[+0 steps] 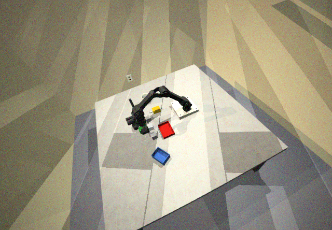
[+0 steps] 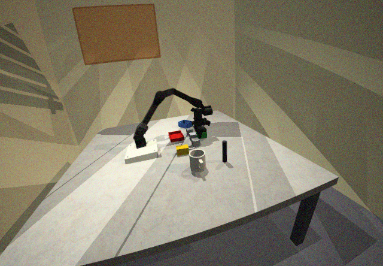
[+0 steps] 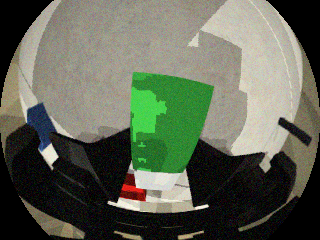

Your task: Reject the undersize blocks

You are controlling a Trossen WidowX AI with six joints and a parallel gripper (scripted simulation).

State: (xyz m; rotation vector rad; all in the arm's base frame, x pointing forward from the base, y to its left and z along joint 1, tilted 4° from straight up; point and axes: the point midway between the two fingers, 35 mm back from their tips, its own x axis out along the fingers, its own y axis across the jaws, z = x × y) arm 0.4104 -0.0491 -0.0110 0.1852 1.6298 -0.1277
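My gripper tip is 2 cm below the green GO gauge and 1 cm past it. The rest, counted from my gripper tip: red reject tray (14 cm behind, 11 cm to the left); then yellow block (16 cm behind, 14 cm to the right, 1 cm above); then steel block (5 cm behind, 1 cm to the left, 1 cm above).
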